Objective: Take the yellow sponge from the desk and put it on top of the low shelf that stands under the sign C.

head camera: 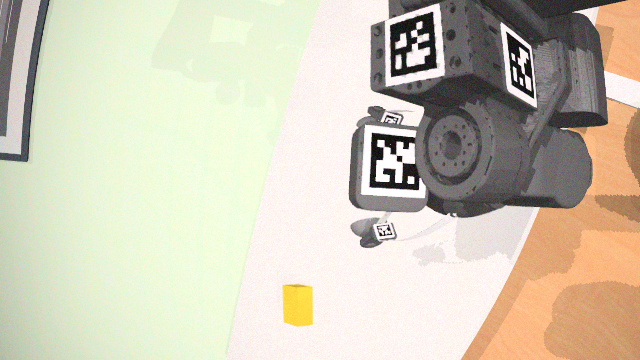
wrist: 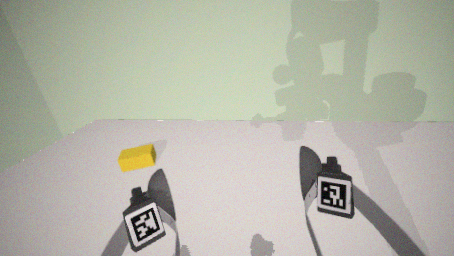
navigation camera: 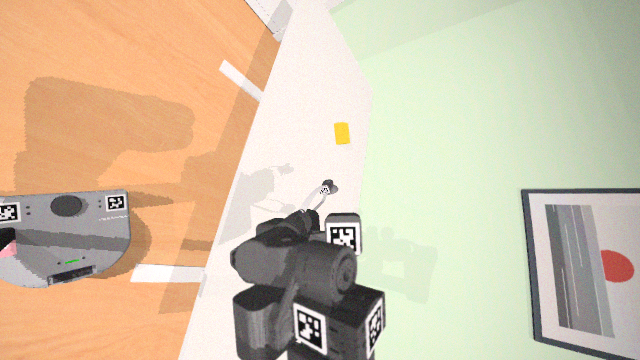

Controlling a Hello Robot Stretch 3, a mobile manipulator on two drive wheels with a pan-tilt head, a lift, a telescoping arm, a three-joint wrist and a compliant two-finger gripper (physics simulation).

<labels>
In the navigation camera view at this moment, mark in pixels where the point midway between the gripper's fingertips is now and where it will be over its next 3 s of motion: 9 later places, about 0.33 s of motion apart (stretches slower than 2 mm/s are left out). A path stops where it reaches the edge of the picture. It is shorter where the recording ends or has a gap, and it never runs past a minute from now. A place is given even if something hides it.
The gripper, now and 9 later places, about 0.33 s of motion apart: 332, 211; 316, 209; 255, 204; 197, 193; 187, 172; 187, 150; 186, 126; 185, 106; 184, 95; 185, 93
</labels>
